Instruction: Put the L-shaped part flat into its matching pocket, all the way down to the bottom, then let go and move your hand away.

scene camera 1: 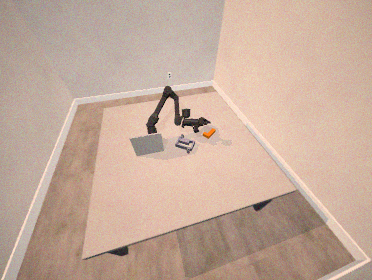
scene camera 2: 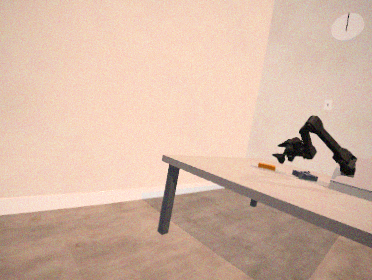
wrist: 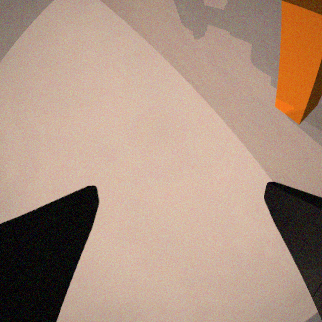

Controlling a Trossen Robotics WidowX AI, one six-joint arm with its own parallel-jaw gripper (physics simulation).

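Seen in the pictures: gripper, between the fingertips: (scene camera 1: 208, 123) (scene camera 2: 274, 150) (wrist: 182, 192); arm's base, origin of its link: (scene camera 1: 152, 134) (scene camera 2: 348, 171).
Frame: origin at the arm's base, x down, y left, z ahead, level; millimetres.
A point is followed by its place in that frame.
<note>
The orange L-shaped part (scene camera 1: 209, 133) {y -38, x 86, z 473 mm} (scene camera 2: 266, 167) {y -15, x 106, z 483 mm} (wrist: 296, 55) {y -40, x 86, z 475 mm} lies flat on the table, apart from the pocket piece; in the wrist view part of it shows at the upper right. The grey-blue piece with the pocket (scene camera 1: 185, 144) {y -83, x 105, z 243 mm} (scene camera 2: 305, 175) {y -8, x 86, z 217 mm} lies on the table on the arm-base side of the orange part. Its pocket is too small in view to tell its outline. My gripper (scene camera 1: 208, 122) {y -30, x -27, z 456 mm} (scene camera 2: 278, 151) {y -30, x -27, z 456 mm} (wrist: 182, 192) {y -30, x -27, z 456 mm} is wide open and empty. It hangs above the table, higher than the orange part, with its fingers pointing roughly sideways.
A grey panel (scene camera 1: 147, 144) {y -89, x 3, z -49 mm} stands by the arm's base in scene camera 1. The table (scene camera 1: 190, 195) {y -494, x 115, z 154 mm} (scene camera 2: 210, 172) {y 634, x 115, z 475 mm} carries everything, and its far edge shows in the wrist view. Walls stand behind and beside the table. Shadows of the arm fall near the orange part.
</note>
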